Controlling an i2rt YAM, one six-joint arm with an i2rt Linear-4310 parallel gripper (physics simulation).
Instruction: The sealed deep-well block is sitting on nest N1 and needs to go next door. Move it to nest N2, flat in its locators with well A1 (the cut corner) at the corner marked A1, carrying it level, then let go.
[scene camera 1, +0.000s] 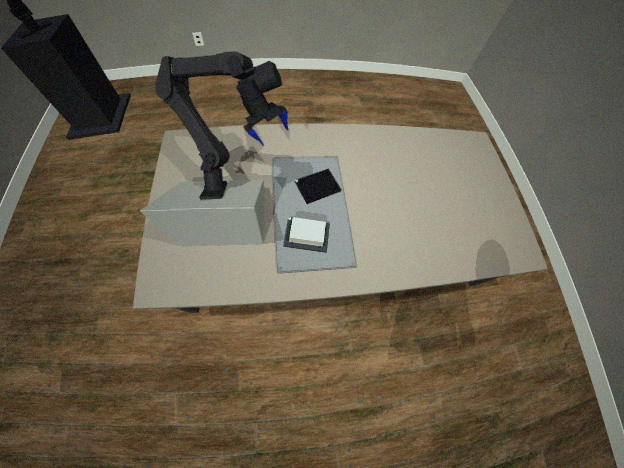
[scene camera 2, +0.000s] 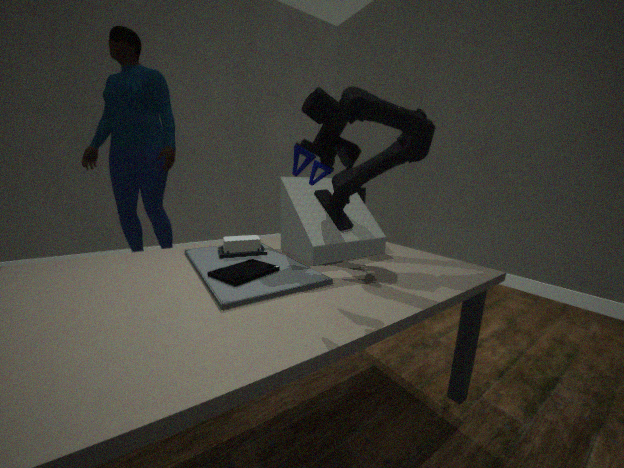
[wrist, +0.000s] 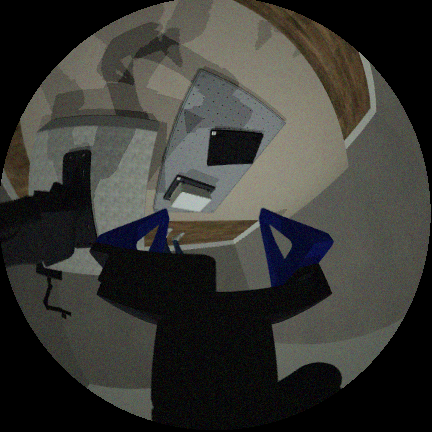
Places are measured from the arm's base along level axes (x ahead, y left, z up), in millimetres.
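Where they show: gripper, between the fingertips: (scene camera 1: 275, 137) (scene camera 2: 302, 180) (wrist: 213, 213); arm's base, origin of its link: (scene camera 1: 214, 190) (scene camera 2: 332, 209) (wrist: 77, 200).
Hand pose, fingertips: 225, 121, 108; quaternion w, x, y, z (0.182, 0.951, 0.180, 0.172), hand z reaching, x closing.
Observation:
Each offset is from my fingertips to the top centre of the thing, as dx, dy, dz. Level surfaces: height alone.
The white deep-well block @(+91, -259, -209) (scene camera 1: 307, 230) (scene camera 2: 241, 243) (wrist: 191, 199) sits upright on a dark nest @(+91, -259, -241) (scene camera 1: 305, 247) (scene camera 2: 242, 254) (wrist: 172, 188), which I take as N1. The other nest @(+169, -41, -245) (scene camera 1: 318, 185) (scene camera 2: 243, 272) (wrist: 235, 147), black and flat, lies beside it, turned at an angle, with nothing on it; I take it as N2. A small pale mark shows at one of its corners. The block's cut corner is too small to make out. My gripper (scene camera 1: 275, 138) (scene camera 2: 304, 179) (wrist: 213, 213) is open and empty, high up and well apart from the block and both nests.
Both nests lie on a grey perforated board (scene camera 1: 315, 261) (scene camera 2: 223, 301) (wrist: 200, 82) on the table @(dz -276) (scene camera 1: 413, 201) (scene camera 2: 126, 342). The arm stands on a grey sloped base (scene camera 1: 201, 226) (scene camera 2: 297, 226) (wrist: 120, 190) beside the board. A person (scene camera 2: 138, 110) stands beyond the table.

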